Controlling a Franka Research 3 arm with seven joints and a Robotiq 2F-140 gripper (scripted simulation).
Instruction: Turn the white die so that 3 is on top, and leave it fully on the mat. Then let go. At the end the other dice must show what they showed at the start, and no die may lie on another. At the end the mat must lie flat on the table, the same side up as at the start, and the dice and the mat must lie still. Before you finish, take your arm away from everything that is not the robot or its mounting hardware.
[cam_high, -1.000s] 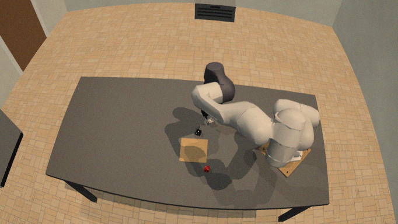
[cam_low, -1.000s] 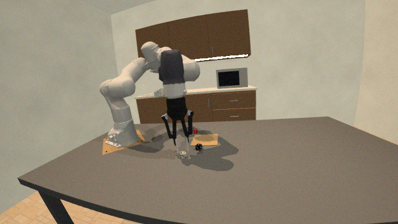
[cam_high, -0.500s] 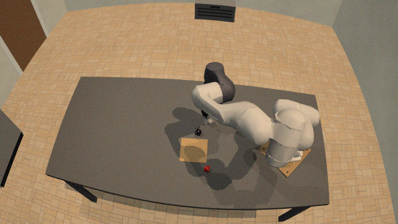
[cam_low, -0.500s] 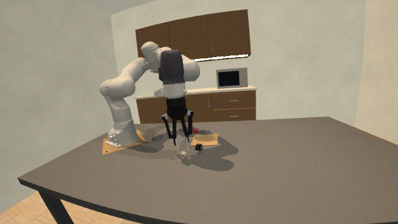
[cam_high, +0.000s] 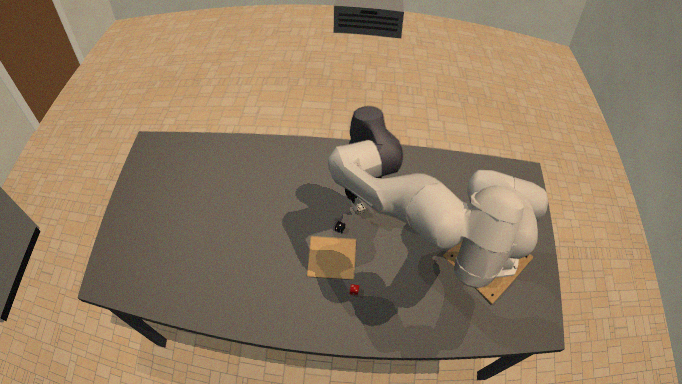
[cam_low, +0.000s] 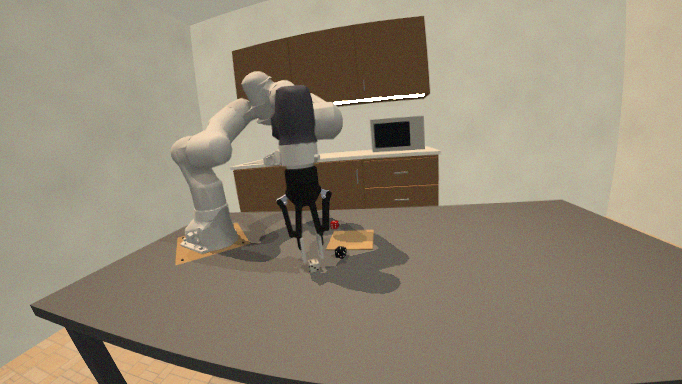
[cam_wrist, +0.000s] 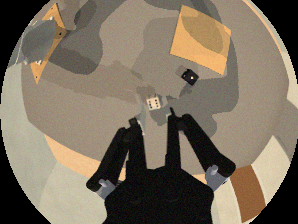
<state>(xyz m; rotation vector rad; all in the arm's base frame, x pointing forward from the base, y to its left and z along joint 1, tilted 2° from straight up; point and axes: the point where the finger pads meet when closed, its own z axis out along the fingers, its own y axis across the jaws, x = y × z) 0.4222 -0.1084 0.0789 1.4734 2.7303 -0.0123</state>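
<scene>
Right now my hand is 5 cm above the white die. From my hand the other things lie so: red die: 3 cm behind, 29 cm to the left, 5 cm below; then black die: 5 cm ahead, 8 cm to the left, 5 cm below; then tan mat: 6 cm ahead, 19 cm to the left, 6 cm below.
</scene>
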